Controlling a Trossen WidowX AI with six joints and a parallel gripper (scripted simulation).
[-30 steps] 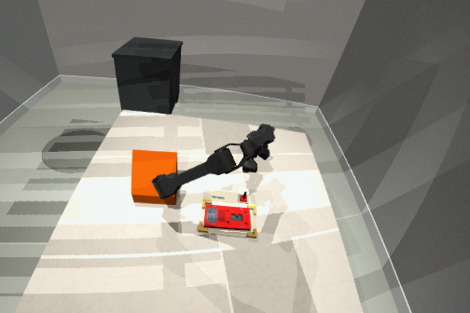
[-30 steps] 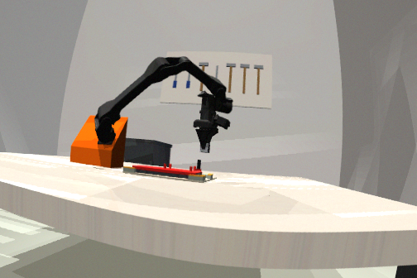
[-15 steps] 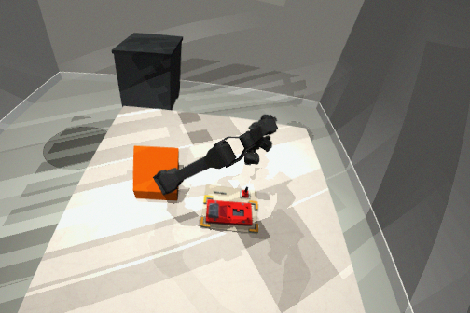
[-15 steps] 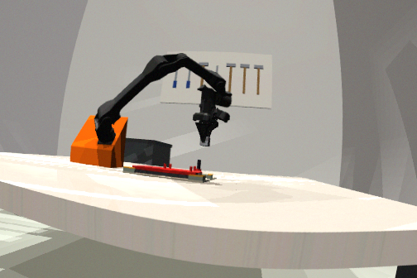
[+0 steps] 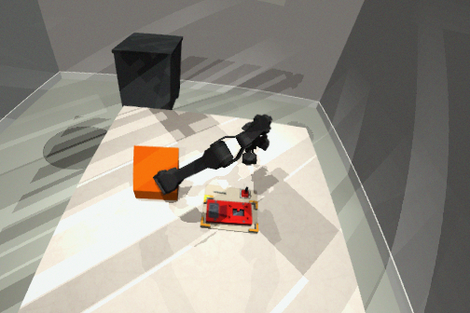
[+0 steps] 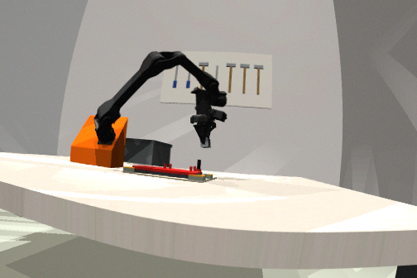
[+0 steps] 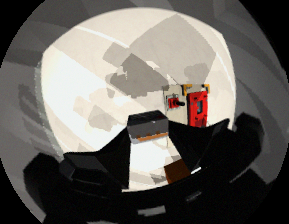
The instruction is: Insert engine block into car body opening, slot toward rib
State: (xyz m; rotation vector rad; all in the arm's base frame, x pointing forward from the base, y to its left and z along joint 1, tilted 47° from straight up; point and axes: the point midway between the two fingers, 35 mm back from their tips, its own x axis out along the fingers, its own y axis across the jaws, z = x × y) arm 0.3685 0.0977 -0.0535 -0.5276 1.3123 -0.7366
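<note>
Right now the engine block is right at my gripper tip.
</note>
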